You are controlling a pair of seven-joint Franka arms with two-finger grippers.
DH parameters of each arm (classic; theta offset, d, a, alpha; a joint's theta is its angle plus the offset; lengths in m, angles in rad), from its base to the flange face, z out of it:
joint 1: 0 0.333 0 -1.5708
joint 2: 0 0 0 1.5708
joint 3: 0 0.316 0.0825 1.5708
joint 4: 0 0 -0.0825 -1.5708
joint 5: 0 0.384 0 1.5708
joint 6: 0 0 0.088 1.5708
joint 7: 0 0.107 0 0
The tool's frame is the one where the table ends.
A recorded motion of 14 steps. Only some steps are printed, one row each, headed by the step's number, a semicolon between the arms.
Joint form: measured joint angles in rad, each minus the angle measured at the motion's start. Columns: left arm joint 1, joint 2, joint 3, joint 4, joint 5, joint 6, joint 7; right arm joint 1, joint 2, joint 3, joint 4, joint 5, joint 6, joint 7.
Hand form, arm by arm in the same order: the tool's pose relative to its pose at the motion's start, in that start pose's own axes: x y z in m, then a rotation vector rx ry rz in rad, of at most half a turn. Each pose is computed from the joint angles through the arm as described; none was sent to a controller.
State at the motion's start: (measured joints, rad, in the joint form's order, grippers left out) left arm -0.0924 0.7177 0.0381 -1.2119 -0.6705 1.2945 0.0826; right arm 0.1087 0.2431 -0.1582 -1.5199 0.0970 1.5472 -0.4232
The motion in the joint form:
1: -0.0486 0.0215 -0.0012 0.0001 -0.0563 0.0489 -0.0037; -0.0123 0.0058 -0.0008 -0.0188 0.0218 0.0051 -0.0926
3: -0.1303 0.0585 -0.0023 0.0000 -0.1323 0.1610 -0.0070; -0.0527 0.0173 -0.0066 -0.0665 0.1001 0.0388 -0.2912
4: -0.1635 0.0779 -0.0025 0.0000 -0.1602 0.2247 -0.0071; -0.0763 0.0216 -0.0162 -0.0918 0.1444 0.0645 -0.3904
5: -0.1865 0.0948 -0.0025 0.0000 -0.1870 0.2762 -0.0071; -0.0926 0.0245 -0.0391 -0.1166 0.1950 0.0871 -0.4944
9: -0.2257 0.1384 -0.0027 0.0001 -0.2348 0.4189 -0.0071; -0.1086 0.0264 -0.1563 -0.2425 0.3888 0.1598 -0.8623
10: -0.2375 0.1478 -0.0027 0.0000 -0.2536 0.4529 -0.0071; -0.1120 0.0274 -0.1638 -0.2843 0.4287 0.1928 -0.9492
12: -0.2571 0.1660 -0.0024 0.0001 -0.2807 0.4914 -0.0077; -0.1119 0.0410 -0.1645 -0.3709 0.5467 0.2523 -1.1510
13: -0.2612 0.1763 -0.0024 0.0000 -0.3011 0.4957 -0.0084; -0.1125 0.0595 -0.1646 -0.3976 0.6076 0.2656 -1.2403
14: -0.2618 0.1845 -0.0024 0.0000 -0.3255 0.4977 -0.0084; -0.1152 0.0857 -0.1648 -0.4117 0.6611 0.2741 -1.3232
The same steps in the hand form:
1: 0.0163 0.0234 0.0266 -0.0311 0.0059 0.0280; -0.0008 0.0068 0.0110 0.0294 -0.0057 -0.0777
3: 0.0431 0.0582 0.0713 -0.0663 0.0424 0.0623; -0.0048 0.0291 0.0347 0.1126 0.0274 -0.2216
4: 0.0557 0.0694 0.0904 -0.0777 0.0719 0.0700; -0.0094 0.0453 0.0451 0.1496 0.0631 -0.2796
5: 0.0658 0.0760 0.1047 -0.0929 0.0976 0.0717; -0.0165 0.0632 0.0541 0.1849 0.1073 -0.3339
9: 0.0913 0.0792 0.1308 -0.1177 0.1863 0.0564; -0.0509 0.1174 0.0979 0.2909 0.2844 -0.4977
10: 0.0966 0.0820 0.1378 -0.1295 0.2068 0.0533; -0.0548 0.1219 0.1141 0.3020 0.3259 -0.5442
12: 0.1043 0.0850 0.1526 -0.1452 0.2215 0.0460; -0.0549 0.1190 0.1537 0.3419 0.4329 -0.6582
13: 0.1074 0.0837 0.1592 -0.1627 0.2170 0.0374; -0.0533 0.1179 0.1730 0.3655 0.4826 -0.7015
14: 0.1099 0.0820 0.1629 -0.1859 0.2142 0.0284; -0.0509 0.1192 0.1913 0.3822 0.5260 -0.7392

